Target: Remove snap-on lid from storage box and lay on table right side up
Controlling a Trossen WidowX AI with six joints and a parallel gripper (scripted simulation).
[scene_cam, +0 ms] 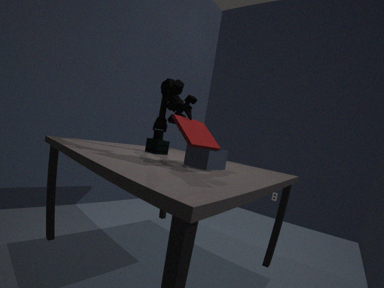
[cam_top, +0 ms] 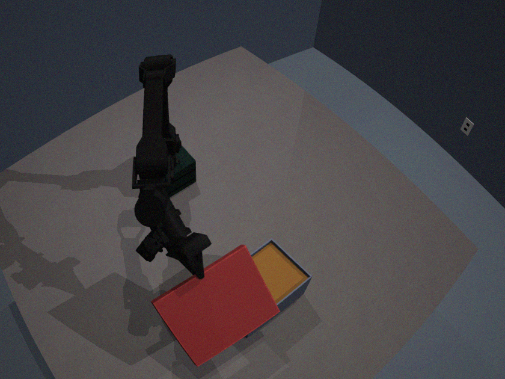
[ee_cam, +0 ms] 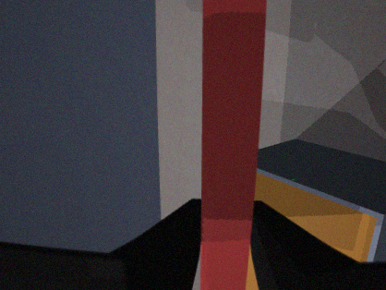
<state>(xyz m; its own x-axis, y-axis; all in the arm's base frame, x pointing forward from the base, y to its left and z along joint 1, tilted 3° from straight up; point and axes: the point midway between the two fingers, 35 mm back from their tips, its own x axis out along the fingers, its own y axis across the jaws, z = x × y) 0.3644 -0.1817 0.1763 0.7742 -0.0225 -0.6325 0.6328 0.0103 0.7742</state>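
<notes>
Right now the red lid is 60 mm ahead of my gripper tip and 50 mm below it. Also, from my gripper tip: storage box: 50 mm ahead, 140 mm to the left, 170 mm below.
</notes>
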